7 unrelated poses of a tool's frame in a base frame.
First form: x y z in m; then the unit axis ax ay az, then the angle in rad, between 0 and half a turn.
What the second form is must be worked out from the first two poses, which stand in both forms.
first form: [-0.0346 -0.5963 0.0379 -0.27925 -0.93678 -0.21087 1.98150]
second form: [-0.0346 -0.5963 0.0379 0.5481 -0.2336 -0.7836 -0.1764]
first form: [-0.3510 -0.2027 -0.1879 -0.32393 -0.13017 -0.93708 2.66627]
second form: [-0.3510 -0.2027 -0.1879 0.2354 -0.3148 -0.1265 -0.9107]
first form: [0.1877 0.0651 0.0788 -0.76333 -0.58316 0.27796 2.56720]
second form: [0.1877 0.0651 0.0788 0.2833 -0.7321 -0.5593 0.2666]
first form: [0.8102 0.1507 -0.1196 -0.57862 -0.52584 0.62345 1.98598]
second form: [0.8102 0.1507 -0.1196 0.5462 -0.4847 -0.4405 0.5222]
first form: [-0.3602 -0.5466 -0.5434 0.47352 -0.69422 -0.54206 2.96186]
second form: [-0.3602 -0.5466 -0.5434 0.0897 0.4716 -0.6914 -0.5399]
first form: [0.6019 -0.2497 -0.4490 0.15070 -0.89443 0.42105 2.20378]
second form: [0.6019 -0.2497 -0.4490 0.4519 0.1344 -0.7979 0.3756]
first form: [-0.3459 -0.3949 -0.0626 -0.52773 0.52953 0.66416 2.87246]
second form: [-0.3459 -0.3949 -0.0626 0.1342 -0.5230 0.5247 0.6582]
